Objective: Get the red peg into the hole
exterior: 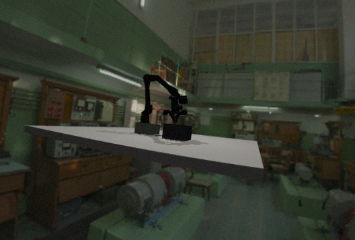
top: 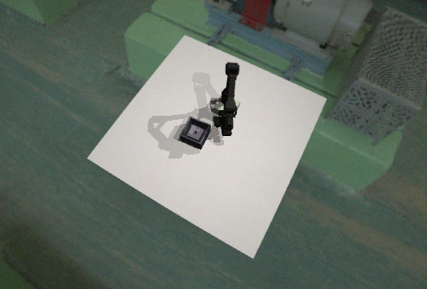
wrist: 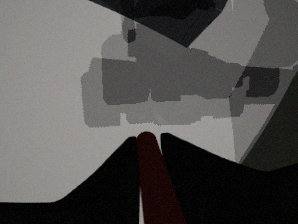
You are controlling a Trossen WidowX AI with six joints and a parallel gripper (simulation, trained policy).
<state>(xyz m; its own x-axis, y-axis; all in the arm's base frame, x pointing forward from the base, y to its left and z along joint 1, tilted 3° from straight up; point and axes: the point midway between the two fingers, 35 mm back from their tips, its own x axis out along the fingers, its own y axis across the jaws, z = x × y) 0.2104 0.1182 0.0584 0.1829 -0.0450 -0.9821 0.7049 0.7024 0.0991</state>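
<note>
Now: the dark box 110 mm ahead of my gripper tip, 150 mm to the right of it and 80 mm below it. Round my gripper tip: red peg (10 mm behind, 10 mm to the left, 10 mm above).
</note>
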